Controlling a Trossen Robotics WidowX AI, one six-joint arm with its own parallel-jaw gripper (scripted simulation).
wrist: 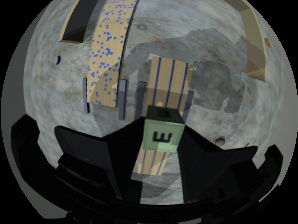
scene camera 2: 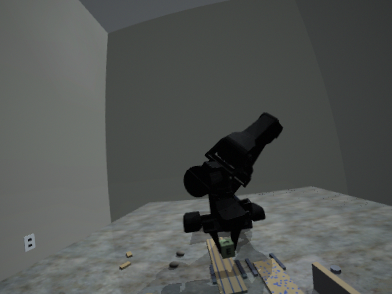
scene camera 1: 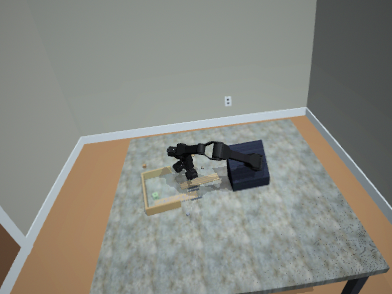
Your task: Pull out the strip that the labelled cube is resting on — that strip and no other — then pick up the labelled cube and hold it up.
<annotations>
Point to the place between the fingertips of my gripper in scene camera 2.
At 227, 251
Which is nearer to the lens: the labelled cube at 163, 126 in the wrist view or the striped strip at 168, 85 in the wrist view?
The labelled cube.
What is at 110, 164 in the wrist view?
My gripper.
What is my gripper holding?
A labelled cube.
</annotations>
